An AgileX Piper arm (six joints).
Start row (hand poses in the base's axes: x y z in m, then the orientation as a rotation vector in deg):
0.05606 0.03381 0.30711 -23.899 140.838 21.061
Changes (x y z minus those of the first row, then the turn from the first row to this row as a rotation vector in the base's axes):
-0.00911 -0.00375 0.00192 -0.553 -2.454 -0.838
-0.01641 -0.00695 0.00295 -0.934 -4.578 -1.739
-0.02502 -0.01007 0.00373 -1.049 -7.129 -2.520
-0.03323 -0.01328 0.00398 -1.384 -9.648 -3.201
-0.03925 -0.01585 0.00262 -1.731 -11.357 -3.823
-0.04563 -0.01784 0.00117 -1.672 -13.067 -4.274
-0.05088 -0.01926 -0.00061 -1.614 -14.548 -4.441
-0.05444 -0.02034 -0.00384 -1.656 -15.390 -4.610
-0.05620 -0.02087 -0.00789 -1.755 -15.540 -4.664
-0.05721 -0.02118 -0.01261 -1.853 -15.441 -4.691
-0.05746 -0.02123 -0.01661 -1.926 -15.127 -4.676
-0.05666 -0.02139 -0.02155 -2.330 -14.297 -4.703
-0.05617 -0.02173 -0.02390 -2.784 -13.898 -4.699
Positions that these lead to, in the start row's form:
0.04695 0.03006 0.30903 -23.306 138.706 19.333
0.03965 0.02686 0.31006 -22.540 136.843 17.903
0.03104 0.02374 0.31084 -21.852 134.471 16.737
0.02283 0.02053 0.31109 -21.375 132.169 15.378
0.01681 0.01796 0.30973 -20.909 130.646 14.264
0.01043 0.01597 0.30828 -20.487 129.004 13.699
0.00518 0.01455 0.30650 -20.383 127.559 13.310
0.00162 0.01347 0.30327 -20.265 126.762 12.974
-0.00014 0.01294 0.29922 -20.252 126.644 12.800
-0.00115 0.01263 0.29450 -20.251 126.766 12.702
-0.00140 0.01258 0.29050 -20.273 127.089 12.706
-0.00060 0.01242 0.28556 -20.335 127.997 12.446
-0.00011 0.01208 0.28321 -20.487 128.492 12.026

